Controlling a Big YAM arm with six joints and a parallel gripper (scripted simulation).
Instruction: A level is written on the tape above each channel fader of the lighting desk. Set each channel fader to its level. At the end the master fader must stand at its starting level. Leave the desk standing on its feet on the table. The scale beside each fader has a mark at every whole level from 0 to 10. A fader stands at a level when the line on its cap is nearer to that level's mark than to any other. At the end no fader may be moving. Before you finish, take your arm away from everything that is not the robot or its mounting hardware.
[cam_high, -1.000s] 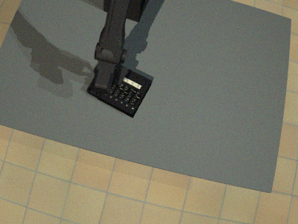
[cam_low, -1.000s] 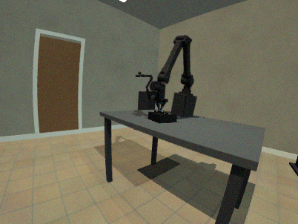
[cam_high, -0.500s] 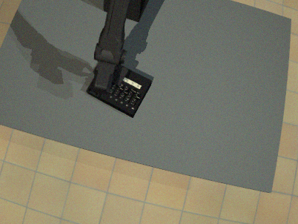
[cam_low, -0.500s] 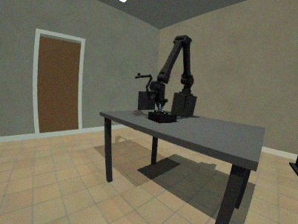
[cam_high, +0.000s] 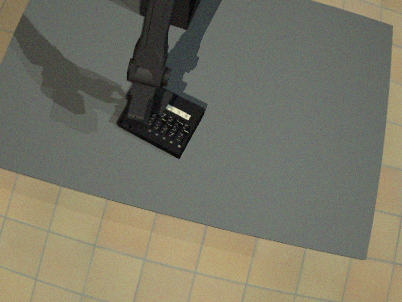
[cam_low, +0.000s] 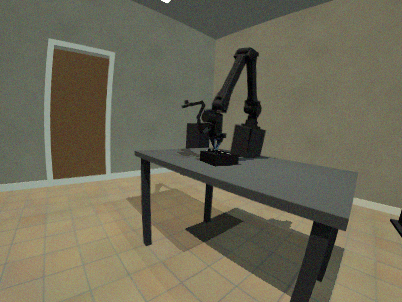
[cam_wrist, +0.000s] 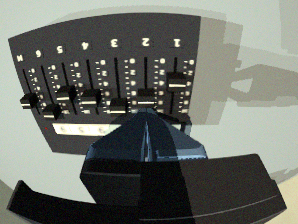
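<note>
My hand is 30 mm short of the fader cap 4 and 30 mm to the right of it. Also, from my hand: fader cap 1 (20 mm ahead, 30 mm to the right); master fader cap (60 mm ahead, 100 mm to the left); fader cap 5 (40 mm ahead, 50 mm to the left).
</note>
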